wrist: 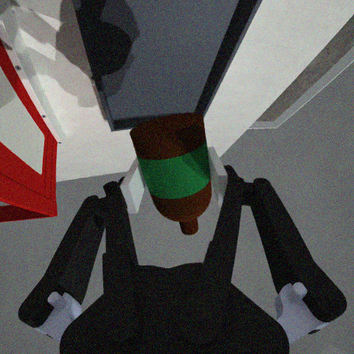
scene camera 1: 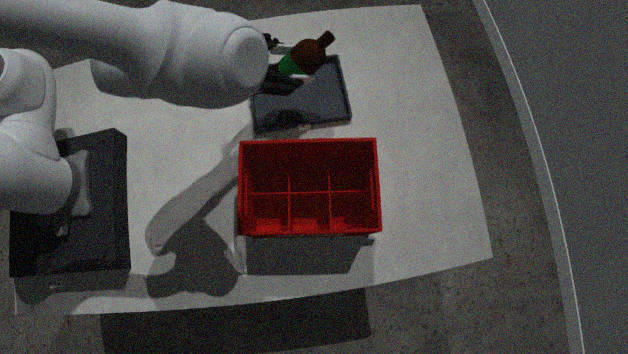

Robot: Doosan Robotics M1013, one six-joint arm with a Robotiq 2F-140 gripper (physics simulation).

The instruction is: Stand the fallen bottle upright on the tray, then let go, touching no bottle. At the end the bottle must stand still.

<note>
In view: the gripper (scene camera 1: 303, 65) and a brown bottle (scene camera 1: 307, 56).
The gripper is seen too in the wrist view (wrist: 175, 162).
</note>
